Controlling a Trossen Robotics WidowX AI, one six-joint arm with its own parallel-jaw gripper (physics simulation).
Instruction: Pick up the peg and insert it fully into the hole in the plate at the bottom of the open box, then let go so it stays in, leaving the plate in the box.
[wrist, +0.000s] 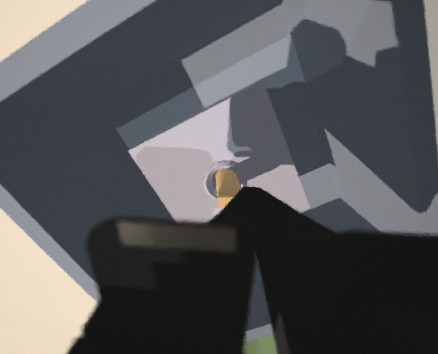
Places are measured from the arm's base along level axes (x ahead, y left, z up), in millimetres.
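Pixels of known places: gripper, fingertip midpoint: (250, 195).
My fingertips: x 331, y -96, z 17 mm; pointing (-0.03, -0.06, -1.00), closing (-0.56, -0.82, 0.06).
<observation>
Behind a point stands the place of what it marks.
The orange peg (227, 182) {x 341, y -89, z 11 mm} shows at the ring-shaped hole (210, 181) {x 339, y -76, z -11 mm} in the plate. One end of it overlaps the inside of the hole and the other end is partly hidden behind the dark fingertips. How deep it sits cannot be told. The pale pinkish square plate (175, 167) {x 359, y -62, z -12 mm} lies at the bottom of the dark grey open box (55, 135) {x 417, y -7, z -20 mm}. My gripper (250, 195) {x 331, y -96, z 17 mm} is shut with nothing between its fingers. Its tips are right beside or over the near end of the peg; contact cannot be made out. The fingers hide the plate's near edge.
The box's lighter rim (65, 47) {x 423, y -71, z 28 mm} runs along the upper left, and another wall edge runs down the lower left. Cream table surface (25, 280) {x 330, y 199, z -70 mm} shows outside the box. A green patch (260, 345) {x 91, y 9, z -53 mm} shows below, between the fingers. Shadows fall across plate and box floor.
</observation>
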